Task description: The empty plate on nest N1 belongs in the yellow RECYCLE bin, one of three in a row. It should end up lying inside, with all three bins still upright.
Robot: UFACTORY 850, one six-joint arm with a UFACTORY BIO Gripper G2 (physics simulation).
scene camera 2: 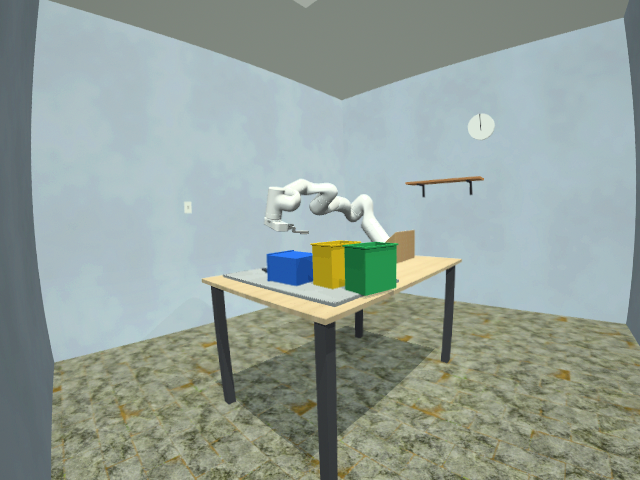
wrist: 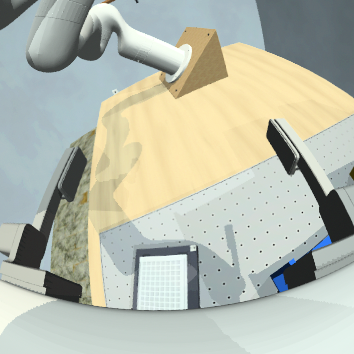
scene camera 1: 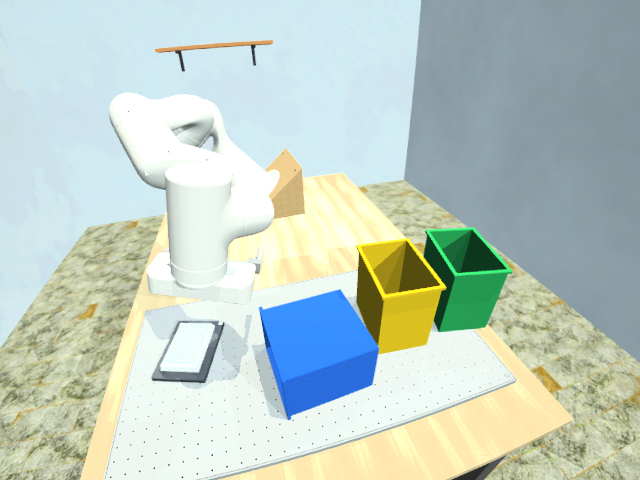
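Note:
The white plate lies flat on the dark nest, at the left of the pegboard in scene camera 1. The yellow bin stands upright, its open top facing up. The green bin stands upright beside it. The blue bin lies on its side between nest and yellow bin, its rim end towards the nest. My gripper is open and empty, raised above the table; scene camera 1 partly hides its fingers.
The grey pegboard lies on the wooden table. The arm is mounted on a wooden wedge at the table's far end. The green bin is near the table's right edge in scene camera 1.

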